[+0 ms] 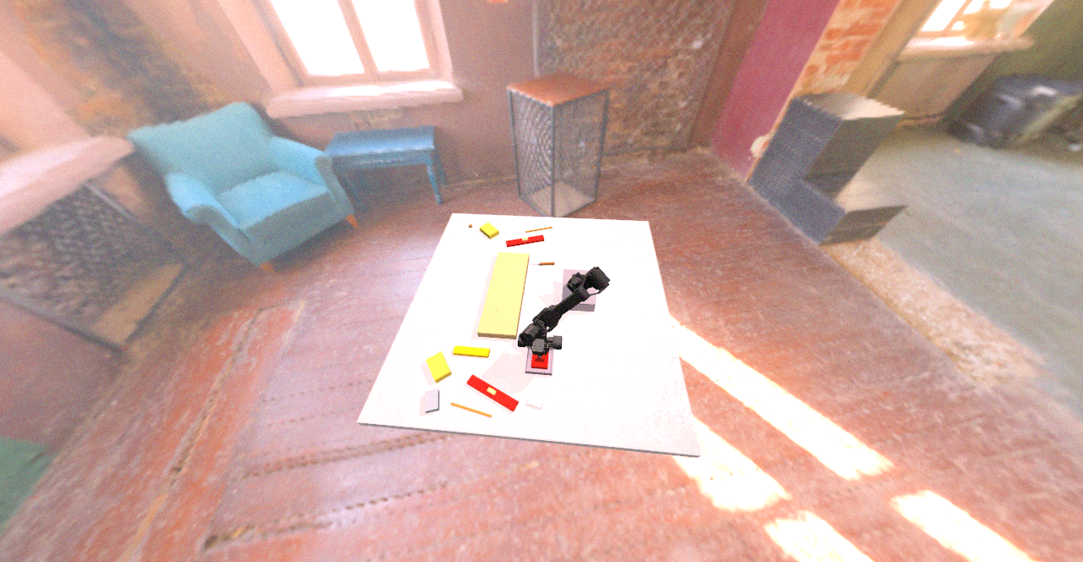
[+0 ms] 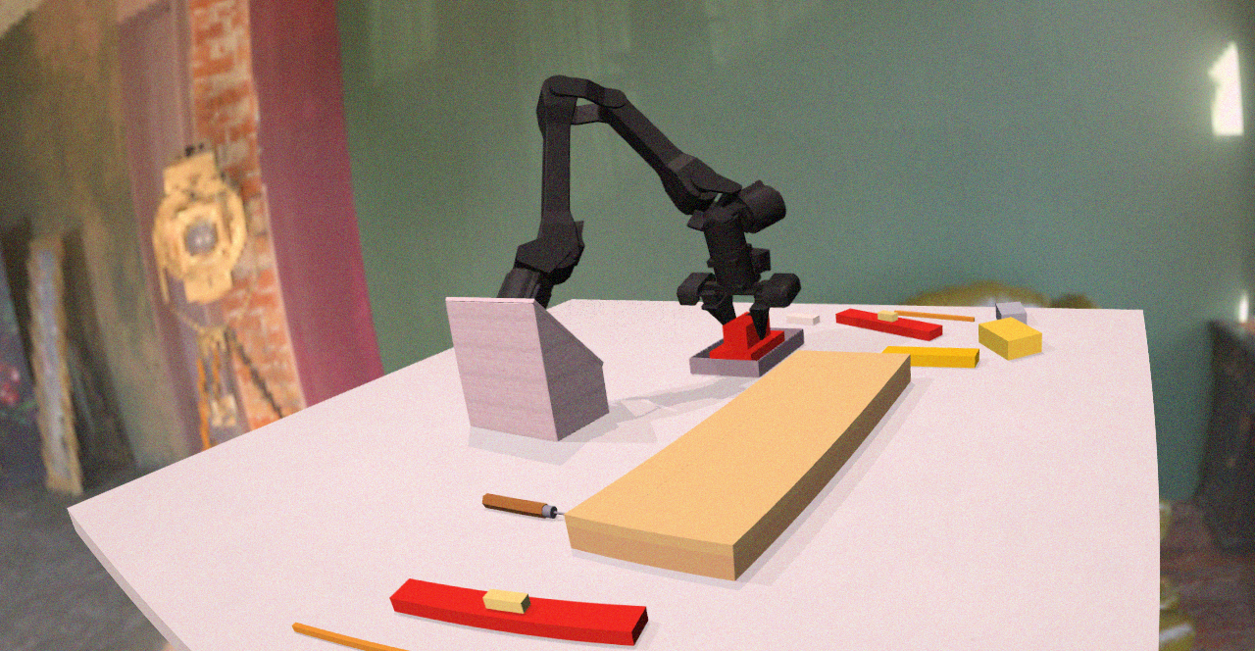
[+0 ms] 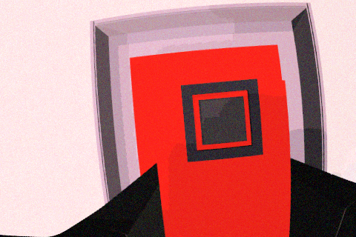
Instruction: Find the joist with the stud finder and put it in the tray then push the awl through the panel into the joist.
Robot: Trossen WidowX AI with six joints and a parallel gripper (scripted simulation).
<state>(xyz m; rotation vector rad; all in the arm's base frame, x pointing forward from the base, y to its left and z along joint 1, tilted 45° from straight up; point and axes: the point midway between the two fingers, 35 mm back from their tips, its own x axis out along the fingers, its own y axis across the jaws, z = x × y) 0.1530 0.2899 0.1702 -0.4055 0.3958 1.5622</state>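
My gripper tip is 10 mm to the right of the red stud finder and 20 mm below it. Round my gripper tip: grey tray (10 mm to the right, 20 mm below); yellow bar (310 mm ahead, 20 mm below); square light (20 mm to the left, 30 mm above).
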